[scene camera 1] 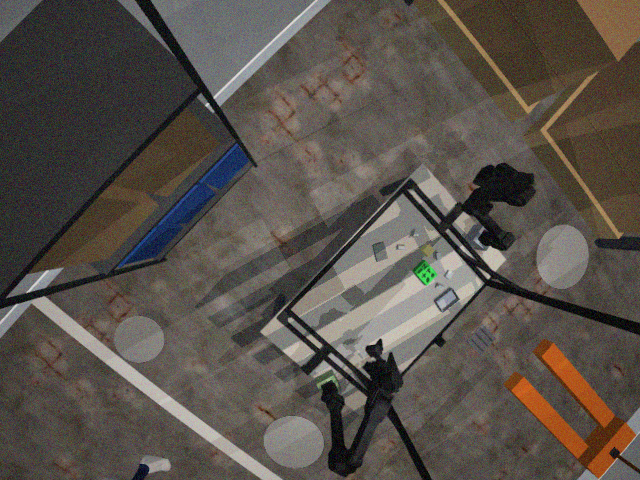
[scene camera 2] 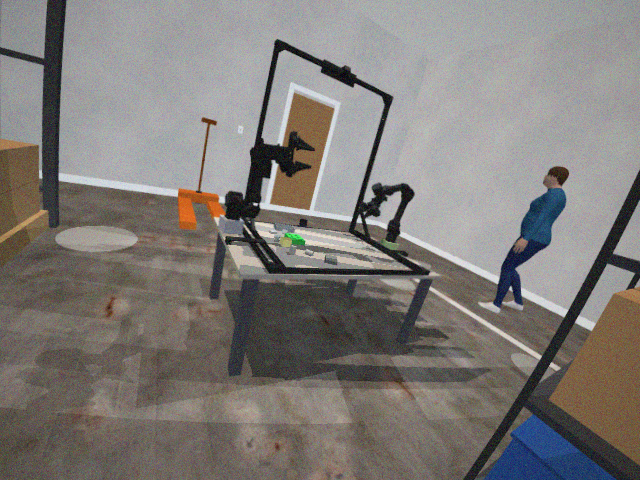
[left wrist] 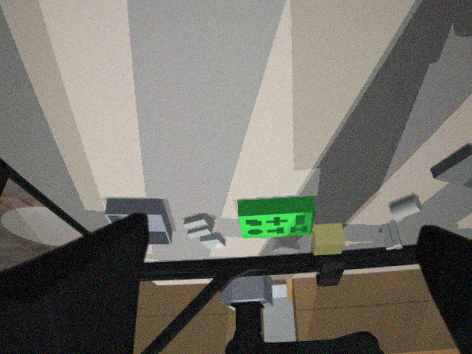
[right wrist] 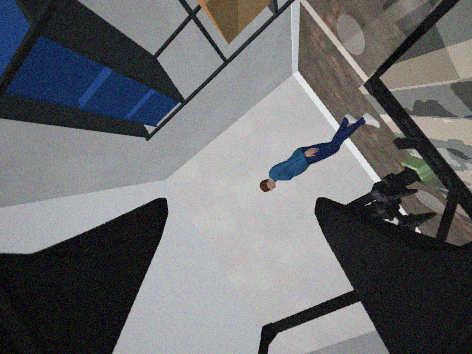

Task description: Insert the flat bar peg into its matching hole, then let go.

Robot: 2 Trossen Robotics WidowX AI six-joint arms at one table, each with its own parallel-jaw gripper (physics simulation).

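A green board (scene camera 1: 425,272) (scene camera 2: 295,238) (left wrist: 276,217) with several dark shaped holes lies on the table (scene camera 1: 366,329) (scene camera 2: 244,264) near the right arm's end. Several small grey pegs lie around it, among them a flat grey piece (scene camera 1: 379,250) (scene camera 2: 330,259) and a small cluster (left wrist: 203,230). I cannot tell which is the flat bar peg. My left gripper (scene camera 1: 377,347) (scene camera 2: 368,207) is open and empty at the far end of the table from the board. My right gripper (scene camera 2: 306,157) (right wrist: 242,204) is open and empty, raised high and facing the wall.
A yellow block (scene camera 1: 428,250) (scene camera 2: 286,242) (left wrist: 328,239) sits beside the board. A grey tray (scene camera 1: 447,300) (left wrist: 140,219) lies nearby. A black frame (scene camera 1: 347,251) (scene camera 2: 371,162) rims and spans the table. A person (scene camera 2: 537,224) (right wrist: 301,163) walks by. An orange pallet jack (scene camera 2: 189,207) stands behind.
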